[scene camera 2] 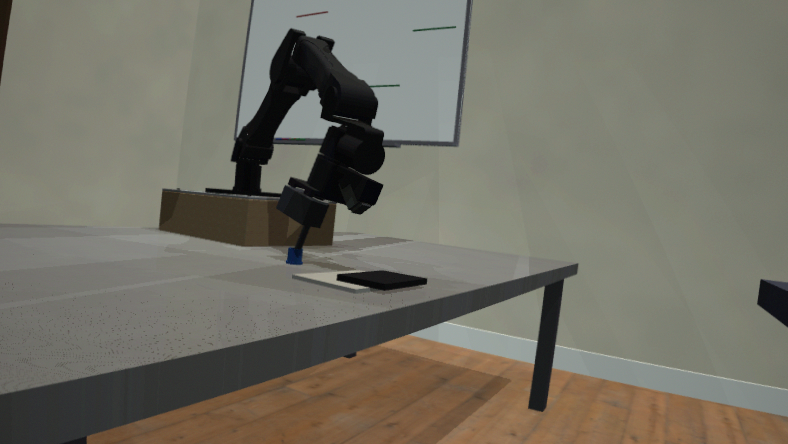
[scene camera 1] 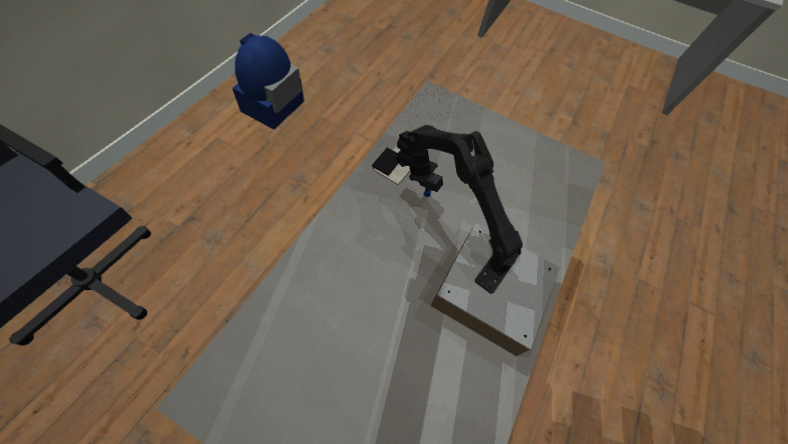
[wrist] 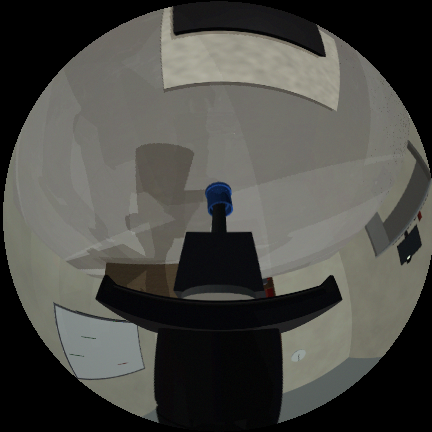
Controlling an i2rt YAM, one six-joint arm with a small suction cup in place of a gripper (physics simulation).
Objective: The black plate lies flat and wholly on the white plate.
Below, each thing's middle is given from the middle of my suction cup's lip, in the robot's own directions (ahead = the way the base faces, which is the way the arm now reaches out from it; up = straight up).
My suction cup is now 18 cm short of the white plate [scene camera 2: 328, 279], 3 cm to the left of it and 1 cm above it. Also, from my suction cup: black plate [scene camera 2: 383, 280] (22 cm ahead, 2 cm to the right).
